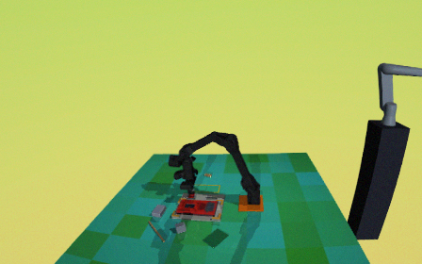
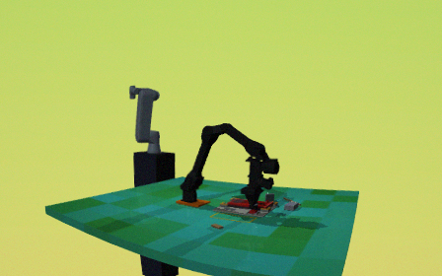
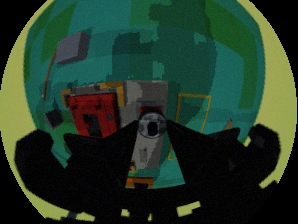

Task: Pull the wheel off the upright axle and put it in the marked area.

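The wheel is right at my gripper tip.
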